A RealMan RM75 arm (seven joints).
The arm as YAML. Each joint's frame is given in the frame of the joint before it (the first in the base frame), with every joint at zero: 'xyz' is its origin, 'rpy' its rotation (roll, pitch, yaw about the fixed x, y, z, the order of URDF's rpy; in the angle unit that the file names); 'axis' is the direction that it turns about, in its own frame. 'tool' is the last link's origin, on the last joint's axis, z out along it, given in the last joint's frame.
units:
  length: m
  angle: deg
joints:
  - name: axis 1
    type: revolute
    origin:
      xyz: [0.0, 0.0, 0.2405]
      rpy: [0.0, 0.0, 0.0]
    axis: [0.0, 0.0, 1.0]
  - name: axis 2
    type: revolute
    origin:
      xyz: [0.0, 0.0, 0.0]
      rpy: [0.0, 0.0, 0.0]
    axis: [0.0, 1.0, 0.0]
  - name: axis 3
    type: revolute
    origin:
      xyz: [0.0, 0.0, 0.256]
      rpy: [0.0, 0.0, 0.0]
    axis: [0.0, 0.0, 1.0]
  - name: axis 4
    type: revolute
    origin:
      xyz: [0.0, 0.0, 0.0]
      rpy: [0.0, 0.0, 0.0]
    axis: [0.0, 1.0, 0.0]
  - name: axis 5
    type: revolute
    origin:
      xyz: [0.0, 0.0, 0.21]
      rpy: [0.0, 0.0, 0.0]
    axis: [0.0, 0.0, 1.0]
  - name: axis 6
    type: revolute
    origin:
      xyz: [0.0, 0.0, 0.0]
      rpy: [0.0, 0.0, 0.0]
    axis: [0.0, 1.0, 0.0]
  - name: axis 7
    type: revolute
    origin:
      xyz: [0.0, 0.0, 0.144]
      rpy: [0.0, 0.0, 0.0]
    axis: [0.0, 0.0, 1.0]
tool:
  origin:
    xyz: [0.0, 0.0, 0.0]
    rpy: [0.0, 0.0, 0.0]
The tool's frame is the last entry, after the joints.
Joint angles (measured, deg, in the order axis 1, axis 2, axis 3, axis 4, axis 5, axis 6, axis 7), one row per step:
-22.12, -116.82, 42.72, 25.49, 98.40, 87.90, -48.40
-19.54, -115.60, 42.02, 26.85, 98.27, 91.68, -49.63
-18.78, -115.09, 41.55, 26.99, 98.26, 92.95, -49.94
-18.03, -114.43, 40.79, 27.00, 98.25, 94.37, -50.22
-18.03, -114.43, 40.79, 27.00, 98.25, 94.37, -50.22
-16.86, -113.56, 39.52, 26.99, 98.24, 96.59, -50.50
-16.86, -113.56, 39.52, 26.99, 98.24, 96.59, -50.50
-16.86, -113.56, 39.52, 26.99, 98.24, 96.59, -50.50
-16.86, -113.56, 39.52, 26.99, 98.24, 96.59, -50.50
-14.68, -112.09, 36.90, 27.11, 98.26, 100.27, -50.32
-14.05, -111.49, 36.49, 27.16, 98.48, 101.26, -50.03
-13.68, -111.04, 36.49, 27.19, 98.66, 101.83, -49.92
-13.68, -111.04, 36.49, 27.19, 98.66, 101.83, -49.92
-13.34, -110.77, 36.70, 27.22, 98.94, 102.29, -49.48
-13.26, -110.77, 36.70, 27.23, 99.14, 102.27, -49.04
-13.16, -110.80, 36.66, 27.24, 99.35, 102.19, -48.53
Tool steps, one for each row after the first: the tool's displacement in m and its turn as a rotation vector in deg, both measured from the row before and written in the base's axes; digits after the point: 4 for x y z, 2 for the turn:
-0.0094, -0.0140, 0.0151, -0.20, -1.29, 0.34
-0.0033, -0.0047, 0.0053, 0.01, -0.50, 0.21
-0.0038, -0.0048, 0.0068, 0.20, -0.59, 0.26
0.0000, 0.0000, 0.0000, 0.00, 0.00, 0.00
-0.0052, -0.0079, 0.0096, 0.41, -0.99, 0.30
0.0000, 0.0000, 0.0000, 0.00, 0.00, 0.00
0.0000, 0.0000, 0.0000, 0.00, 0.00, 0.00
0.0000, 0.0000, 0.0000, 0.00, 0.00, 0.00
-0.0094, -0.0145, 0.0177, 1.55, -1.20, 0.32
-0.0031, -0.0047, 0.0051, 0.16, 0.22, -0.17
-0.0020, -0.0029, 0.0030, -0.18, 0.28, -0.14
0.0000, 0.0000, 0.0000, 0.00, 0.00, 0.00
-0.0014, -0.0030, 0.0010, -0.29, 0.43, -0.38
-0.0005, -0.0007, -0.0003, 0.06, 0.35, -0.20
-0.0007, -0.0008, -0.0005, 0.14, 0.39, -0.17

